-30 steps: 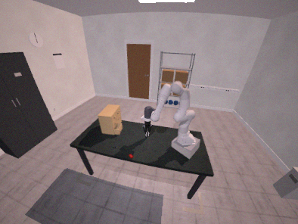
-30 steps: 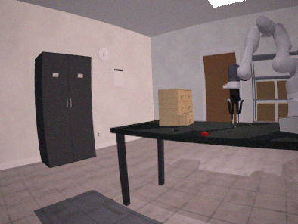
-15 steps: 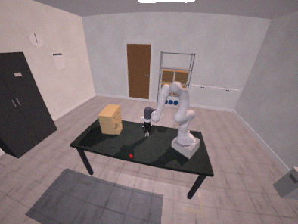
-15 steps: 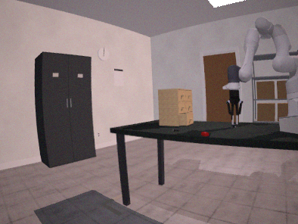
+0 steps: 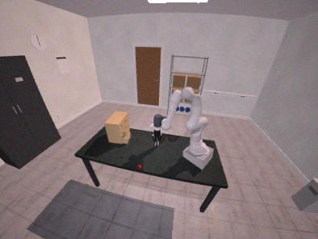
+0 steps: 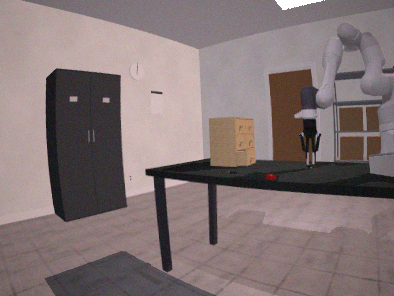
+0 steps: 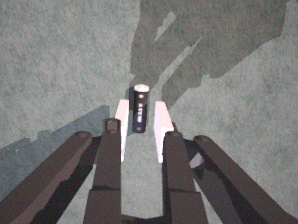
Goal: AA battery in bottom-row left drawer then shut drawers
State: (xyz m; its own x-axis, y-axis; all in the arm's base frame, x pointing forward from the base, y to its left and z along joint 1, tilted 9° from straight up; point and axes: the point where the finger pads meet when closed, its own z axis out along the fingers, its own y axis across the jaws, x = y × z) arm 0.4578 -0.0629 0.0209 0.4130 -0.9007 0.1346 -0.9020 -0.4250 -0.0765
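Now: hand 50 mm above the AA battery. From my hand the other things lie so: red object 340 mm to the left, 120 mm ahead, 50 mm below; small dark object 350 mm ahead, 270 mm to the left, 50 mm below.
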